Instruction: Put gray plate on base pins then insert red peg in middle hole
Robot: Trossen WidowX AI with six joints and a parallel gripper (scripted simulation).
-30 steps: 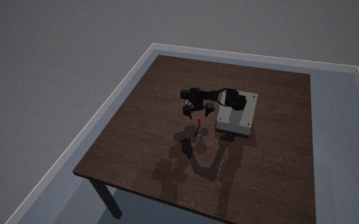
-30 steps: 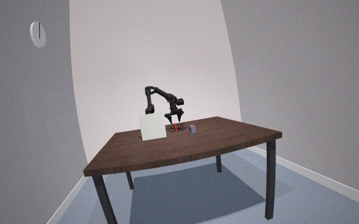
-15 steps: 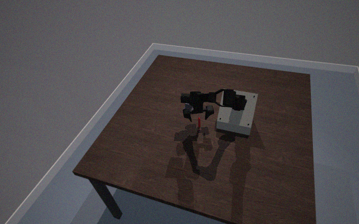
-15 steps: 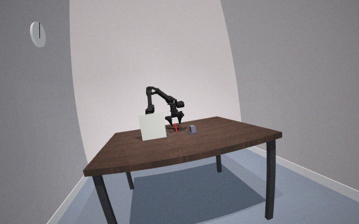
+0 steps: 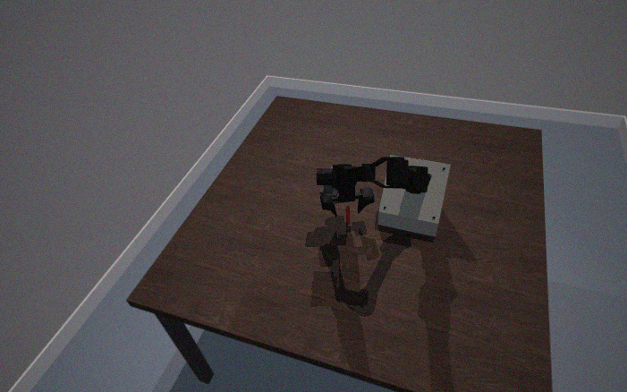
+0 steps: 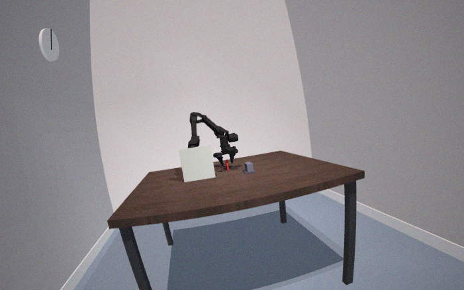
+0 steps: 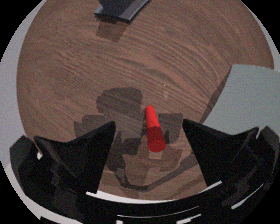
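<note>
Now: gripper tip right at the red peg. Round my gripper tip: dark base: 13 cm ahead, 16 cm to the right, 3 cm below; gray plate: 14 cm ahead, 16 cm to the right.
</note>
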